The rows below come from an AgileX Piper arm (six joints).
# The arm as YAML. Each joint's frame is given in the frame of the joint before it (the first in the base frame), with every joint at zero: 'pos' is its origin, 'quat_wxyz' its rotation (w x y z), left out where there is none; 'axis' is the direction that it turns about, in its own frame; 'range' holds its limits. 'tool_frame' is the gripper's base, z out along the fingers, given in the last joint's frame.
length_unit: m
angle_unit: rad
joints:
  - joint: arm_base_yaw
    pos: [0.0, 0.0, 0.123]
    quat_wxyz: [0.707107, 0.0, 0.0, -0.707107]
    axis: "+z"
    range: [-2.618, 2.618]
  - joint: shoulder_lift
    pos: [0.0, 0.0, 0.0]
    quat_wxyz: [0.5, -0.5, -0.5, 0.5]
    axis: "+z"
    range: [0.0, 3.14]
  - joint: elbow
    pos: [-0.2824, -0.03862, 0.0]
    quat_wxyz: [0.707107, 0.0, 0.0, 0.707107]
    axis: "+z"
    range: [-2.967, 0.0]
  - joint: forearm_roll
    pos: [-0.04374, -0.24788, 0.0]
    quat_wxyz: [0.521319, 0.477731, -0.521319, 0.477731]
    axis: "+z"
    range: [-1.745, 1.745]
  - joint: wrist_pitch
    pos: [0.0, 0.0, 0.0]
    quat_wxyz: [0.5, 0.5, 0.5, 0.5]
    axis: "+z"
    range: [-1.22, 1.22]
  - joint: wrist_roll
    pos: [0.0, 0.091, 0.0]
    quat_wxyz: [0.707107, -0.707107, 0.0, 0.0]
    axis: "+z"
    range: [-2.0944, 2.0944]
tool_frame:
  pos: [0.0, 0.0, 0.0]
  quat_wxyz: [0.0, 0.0, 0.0, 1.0]
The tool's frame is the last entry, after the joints.
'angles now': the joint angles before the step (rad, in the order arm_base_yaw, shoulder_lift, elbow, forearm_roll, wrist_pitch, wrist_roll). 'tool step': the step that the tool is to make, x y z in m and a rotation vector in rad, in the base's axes. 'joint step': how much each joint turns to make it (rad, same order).
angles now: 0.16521, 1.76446, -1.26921, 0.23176, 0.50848, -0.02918
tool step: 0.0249, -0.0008, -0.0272, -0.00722, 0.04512, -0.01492
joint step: -0.01142, 0.12071, -0.07151, -0.00261, -0.00414, 0.00470
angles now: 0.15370, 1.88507, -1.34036, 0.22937, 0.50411, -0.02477
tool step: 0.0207, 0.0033, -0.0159, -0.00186, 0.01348, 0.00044
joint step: 0.00014, 0.09197, -0.08036, -0.00010, 0.00203, 0.00019
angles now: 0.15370, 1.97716, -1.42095, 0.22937, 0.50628, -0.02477
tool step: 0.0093, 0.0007, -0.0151, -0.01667, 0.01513, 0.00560
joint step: 0.00011, 0.05433, -0.02970, -0.01523, -0.00732, 0.00016
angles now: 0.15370, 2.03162, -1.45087, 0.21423, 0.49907, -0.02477
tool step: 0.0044, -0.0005, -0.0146, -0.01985, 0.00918, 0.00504
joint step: -0.00010, 0.03736, -0.00384, -0.01833, -0.02185, -0.00009
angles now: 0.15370, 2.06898, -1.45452, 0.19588, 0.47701, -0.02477
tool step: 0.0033, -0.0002, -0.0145, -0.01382, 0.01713, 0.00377
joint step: -0.00010, 0.03640, -0.00457, -0.01131, -0.01300, -0.00015
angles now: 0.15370, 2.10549, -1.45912, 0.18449, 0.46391, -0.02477
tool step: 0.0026, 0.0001, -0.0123, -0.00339, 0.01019, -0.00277
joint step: -0.00007, 0.03041, -0.00213, 0.00009, -0.01799, -0.00015
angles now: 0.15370, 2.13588, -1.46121, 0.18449, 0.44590, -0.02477
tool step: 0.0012, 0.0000, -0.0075, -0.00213, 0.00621, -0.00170
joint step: -0.00004, 0.01778, -0.00010, 0.00012, -0.01140, -0.00016
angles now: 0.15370, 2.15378, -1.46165, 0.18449, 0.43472, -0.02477
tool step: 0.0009, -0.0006, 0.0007, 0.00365, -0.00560, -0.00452
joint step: -0.00180, 0.00021, -0.00220, 0.00403, -0.00415, -0.00024
